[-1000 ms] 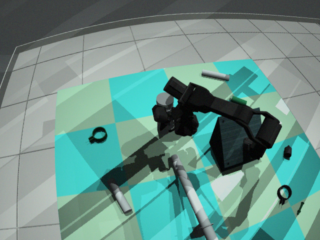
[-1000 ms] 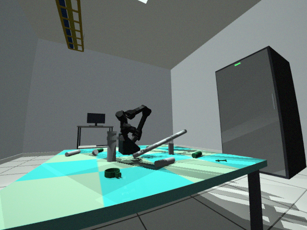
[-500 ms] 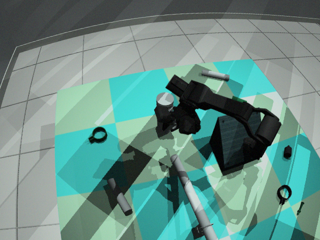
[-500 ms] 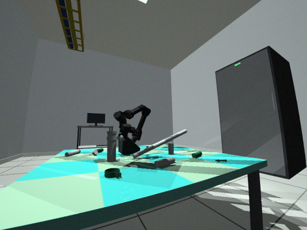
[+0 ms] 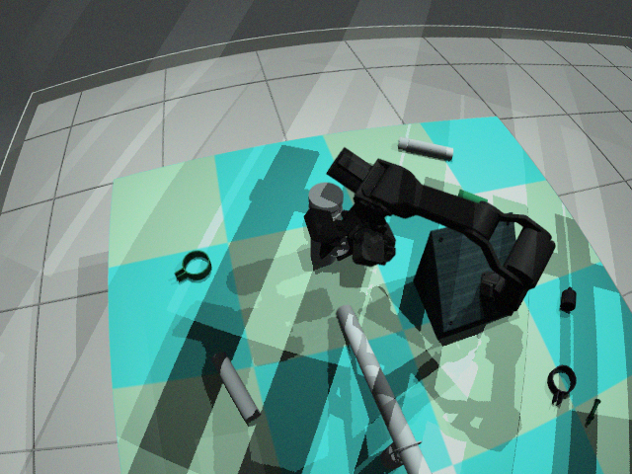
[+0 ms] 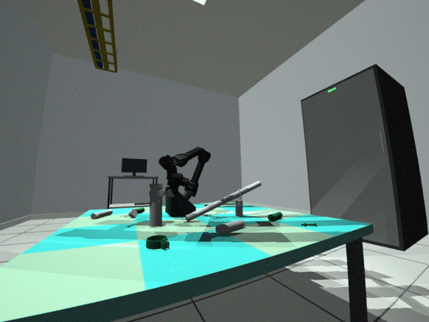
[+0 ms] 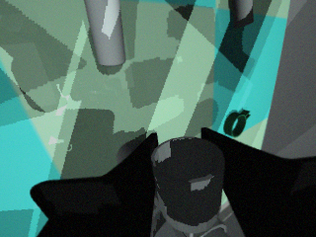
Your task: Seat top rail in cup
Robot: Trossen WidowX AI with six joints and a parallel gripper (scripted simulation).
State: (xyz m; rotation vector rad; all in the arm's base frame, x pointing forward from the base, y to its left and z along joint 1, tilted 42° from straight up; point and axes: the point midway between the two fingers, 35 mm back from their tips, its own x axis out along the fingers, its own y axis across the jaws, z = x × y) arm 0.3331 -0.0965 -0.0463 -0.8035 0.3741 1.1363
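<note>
Right now my gripper tip is 3 cm to the left of the rail-end cup, 3 cm below it and 1 cm past it. The rest, counted from my gripper tip: small post (40 cm to the left, 7 cm behind, 2 cm below); then grey cap (28 cm behind, 25 cm to the right, 11 cm below); then green piece (43 cm behind, 20 cm to the right, 11 cm below).
</note>
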